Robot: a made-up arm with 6 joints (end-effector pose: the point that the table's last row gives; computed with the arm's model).
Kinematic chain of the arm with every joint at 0, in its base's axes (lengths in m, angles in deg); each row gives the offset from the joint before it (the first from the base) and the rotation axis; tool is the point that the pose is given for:
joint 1: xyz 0 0 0.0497 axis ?
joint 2: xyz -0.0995 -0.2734 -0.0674 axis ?
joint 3: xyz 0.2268 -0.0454 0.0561 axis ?
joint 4: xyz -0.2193 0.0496 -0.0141 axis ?
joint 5: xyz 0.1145 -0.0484 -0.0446 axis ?
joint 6: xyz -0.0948 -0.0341 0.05 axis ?
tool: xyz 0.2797 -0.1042 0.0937
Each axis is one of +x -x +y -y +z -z.
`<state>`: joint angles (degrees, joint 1 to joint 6).
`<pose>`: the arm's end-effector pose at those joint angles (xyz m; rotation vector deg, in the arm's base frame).
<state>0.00 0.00 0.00 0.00 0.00 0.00</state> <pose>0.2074 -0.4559 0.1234 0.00 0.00 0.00</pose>
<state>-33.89 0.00 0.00 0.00 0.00 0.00</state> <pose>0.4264 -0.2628 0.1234 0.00 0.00 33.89</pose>
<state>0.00 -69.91 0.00 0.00 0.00 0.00</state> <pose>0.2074 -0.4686 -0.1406 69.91 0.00 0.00</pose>
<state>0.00 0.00 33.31 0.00 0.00 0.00</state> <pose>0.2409 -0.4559 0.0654 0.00 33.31 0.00</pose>
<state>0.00 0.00 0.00 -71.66 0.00 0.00</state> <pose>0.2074 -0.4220 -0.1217 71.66 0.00 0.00</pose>
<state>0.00 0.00 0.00 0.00 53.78 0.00</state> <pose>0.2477 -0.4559 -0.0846 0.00 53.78 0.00</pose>
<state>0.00 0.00 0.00 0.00 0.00 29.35</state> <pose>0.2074 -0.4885 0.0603 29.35 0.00 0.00</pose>
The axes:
joint 1: -z
joint 2: -x
joint 3: +y
joint 4: -x
joint 5: +y
joint 6: +x

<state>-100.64 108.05 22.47 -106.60 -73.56 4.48</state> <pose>0.3592 -0.0710 0.1137 58.18 -64.31 68.07</pose>
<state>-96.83 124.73 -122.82 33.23 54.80 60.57</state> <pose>0.0165 0.1753 0.1611 -15.55 -86.75 152.43</pose>
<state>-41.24 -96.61 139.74 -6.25 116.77 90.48</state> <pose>0.5408 -0.3619 -0.2098 151.77 -91.23 -4.21</pose>
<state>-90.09 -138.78 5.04 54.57 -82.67 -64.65</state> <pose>0.4852 -0.1248 -0.0895 28.84 -3.61 11.73</pose>
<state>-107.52 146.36 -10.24 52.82 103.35 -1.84</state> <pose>-0.0426 0.1199 0.1291 -35.71 -84.54 -65.85</pose>
